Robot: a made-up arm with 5 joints.
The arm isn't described. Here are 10 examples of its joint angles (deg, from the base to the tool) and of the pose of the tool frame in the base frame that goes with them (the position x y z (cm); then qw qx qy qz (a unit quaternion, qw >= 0)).
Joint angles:
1: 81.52 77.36 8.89 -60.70 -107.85
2: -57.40 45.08 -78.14 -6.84 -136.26
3: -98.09 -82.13 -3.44 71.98 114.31
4: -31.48 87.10 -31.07 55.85 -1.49
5: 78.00 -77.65 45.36 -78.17 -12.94
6: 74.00 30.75 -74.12 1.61 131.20
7: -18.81 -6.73 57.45 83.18 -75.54
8: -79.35 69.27 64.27 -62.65 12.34
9: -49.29 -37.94 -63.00 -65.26 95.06
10: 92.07 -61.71 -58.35 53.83 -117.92
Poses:
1: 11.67 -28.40 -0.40 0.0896 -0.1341 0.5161 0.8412
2: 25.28 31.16 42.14 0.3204 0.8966 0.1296 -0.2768
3: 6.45 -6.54 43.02 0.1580 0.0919 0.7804 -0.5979
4: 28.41 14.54 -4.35 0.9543 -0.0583 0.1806 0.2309
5: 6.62 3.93 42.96 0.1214 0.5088 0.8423 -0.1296
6: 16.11 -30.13 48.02 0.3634 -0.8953 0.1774 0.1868
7: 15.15 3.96 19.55 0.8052 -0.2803 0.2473 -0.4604
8: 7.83 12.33 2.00 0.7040 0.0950 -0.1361 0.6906
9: -4.79 -11.64 52.45 0.2031 0.2883 0.7322 0.5826
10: 8.02 16.35 51.30 0.0581 -0.2420 0.9482 0.1976
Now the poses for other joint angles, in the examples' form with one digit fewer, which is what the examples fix.
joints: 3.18 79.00 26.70 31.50 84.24
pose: 17.5 0.3 -2.5 0.711 0.270 0.296 0.578
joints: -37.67 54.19 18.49 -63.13 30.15
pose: 31.1 20.2 9.6 0.644 0.058 -0.643 0.410
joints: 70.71 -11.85 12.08 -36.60 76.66
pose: 15.5 -23.0 42.1 0.451 -0.850 -0.271 0.012
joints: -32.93 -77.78 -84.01 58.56 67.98
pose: -19.9 -15.9 38.7 0.075 0.276 0.954 0.087
